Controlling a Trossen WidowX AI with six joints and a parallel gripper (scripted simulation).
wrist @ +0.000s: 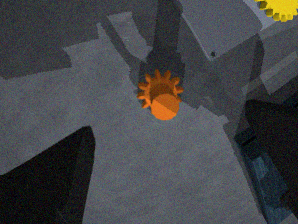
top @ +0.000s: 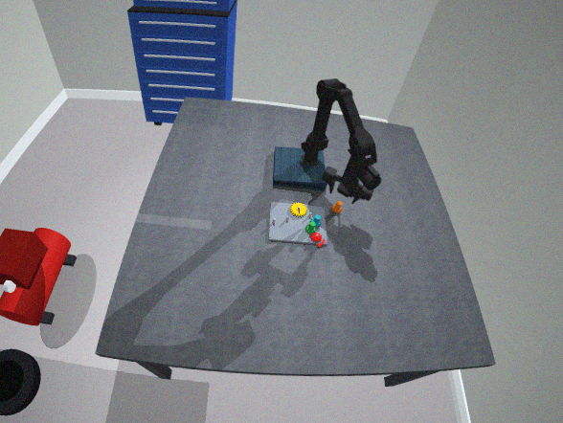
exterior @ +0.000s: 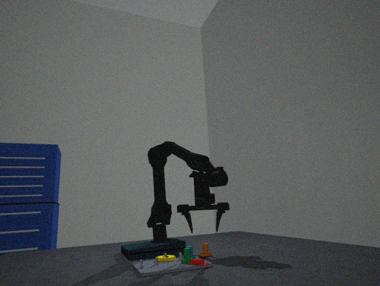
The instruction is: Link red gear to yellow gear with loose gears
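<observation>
The orange gear lies 6 cm below my gripper tip and 1 cm behind it. The rest, counted from my gripper tip: yellow gear (15 cm to the right, 6 cm below, 1 cm behind); green gear (13 cm to the right, 9 cm ahead, 5 cm below); teal gear (10 cm to the right, 6 cm ahead, 5 cm below).
</observation>
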